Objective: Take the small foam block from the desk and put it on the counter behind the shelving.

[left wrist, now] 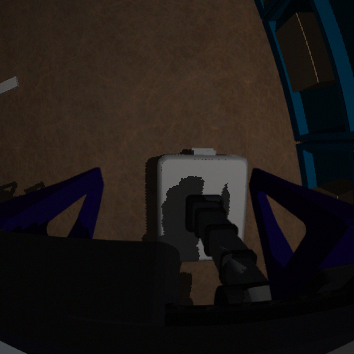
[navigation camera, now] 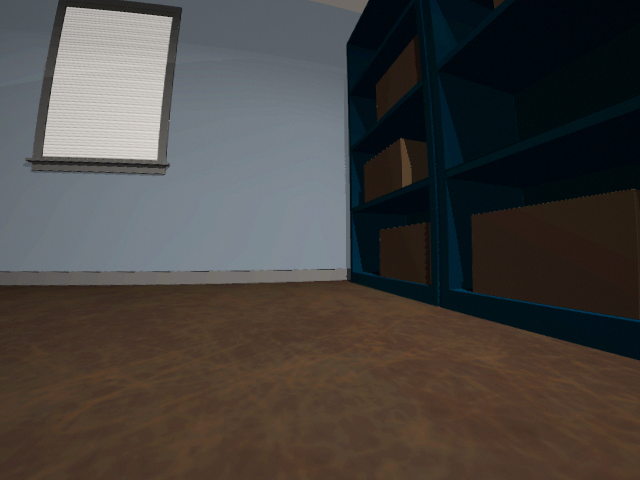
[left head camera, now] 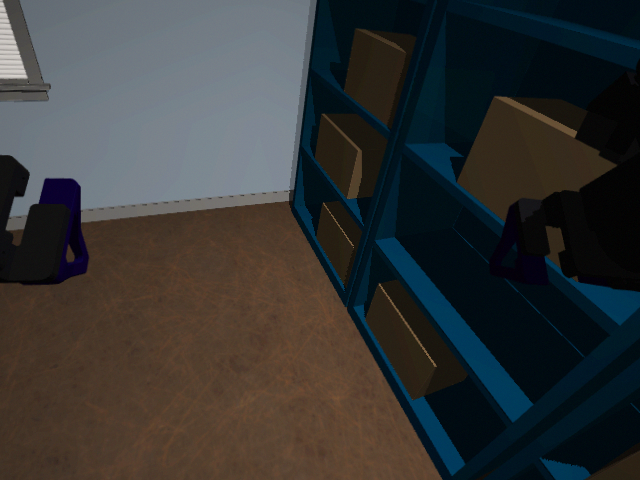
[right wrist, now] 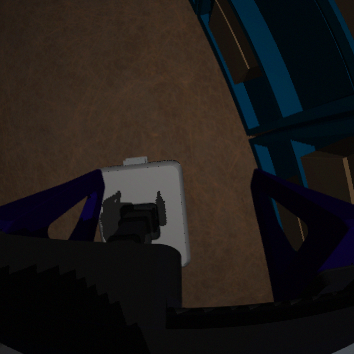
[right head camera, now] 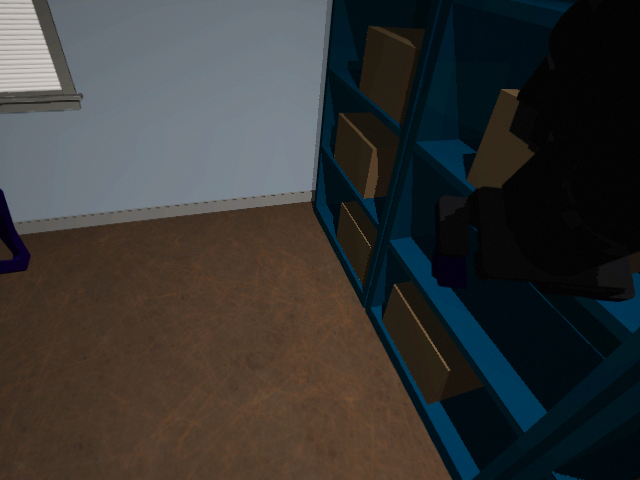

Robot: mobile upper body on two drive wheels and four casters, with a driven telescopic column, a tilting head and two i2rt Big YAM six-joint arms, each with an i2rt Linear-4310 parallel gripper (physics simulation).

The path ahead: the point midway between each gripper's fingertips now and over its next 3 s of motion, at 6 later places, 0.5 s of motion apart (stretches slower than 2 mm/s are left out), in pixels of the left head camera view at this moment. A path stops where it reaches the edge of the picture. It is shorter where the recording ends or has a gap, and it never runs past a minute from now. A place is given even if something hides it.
My left gripper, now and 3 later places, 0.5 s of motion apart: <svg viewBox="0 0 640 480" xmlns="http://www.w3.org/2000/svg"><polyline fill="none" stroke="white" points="19,266 70,252 230,228 424,247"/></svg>
My right gripper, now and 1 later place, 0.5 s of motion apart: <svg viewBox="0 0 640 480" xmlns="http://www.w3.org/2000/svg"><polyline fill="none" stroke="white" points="535,272 573,288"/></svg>
